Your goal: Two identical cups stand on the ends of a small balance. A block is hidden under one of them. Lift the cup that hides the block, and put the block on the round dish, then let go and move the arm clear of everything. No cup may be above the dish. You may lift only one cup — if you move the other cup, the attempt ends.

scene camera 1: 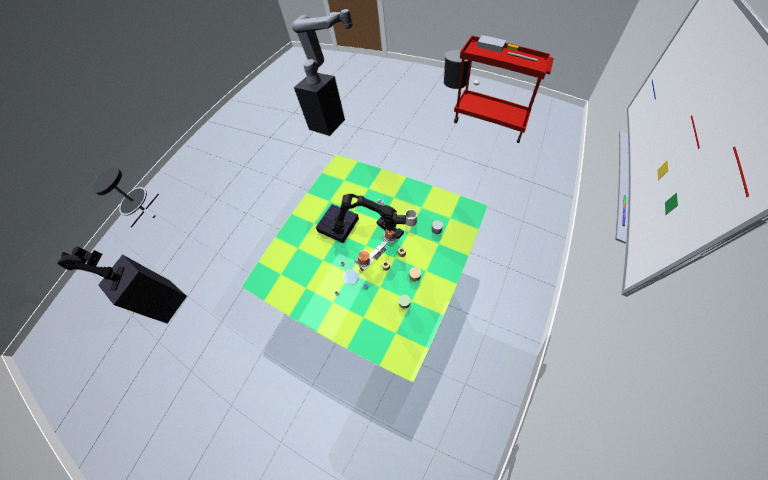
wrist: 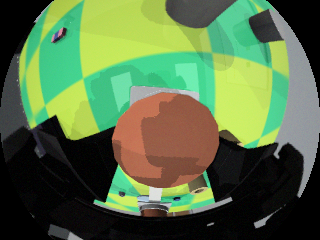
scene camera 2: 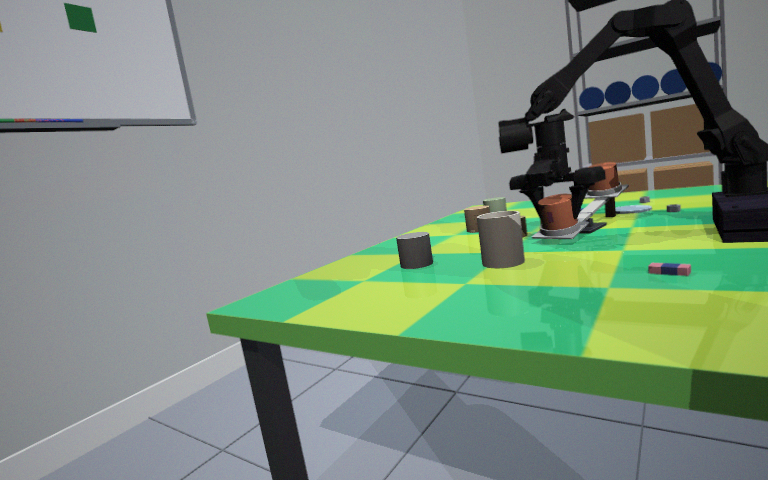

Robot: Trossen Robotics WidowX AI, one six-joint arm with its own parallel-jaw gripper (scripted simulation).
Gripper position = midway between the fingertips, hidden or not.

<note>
My gripper (scene camera 2: 558,218) carries an orange cup (scene camera 2: 556,213). I also see a beige cup (scene camera 2: 500,233), a grey cylinder (scene camera 2: 414,249) and a grey balance (scene camera 2: 602,196).
The grey cylinder is seen too in the wrist view (wrist: 263,32). The grey balance also shows in the wrist view (wrist: 137,93). My gripper also shows in the wrist view (wrist: 163,128).
</note>
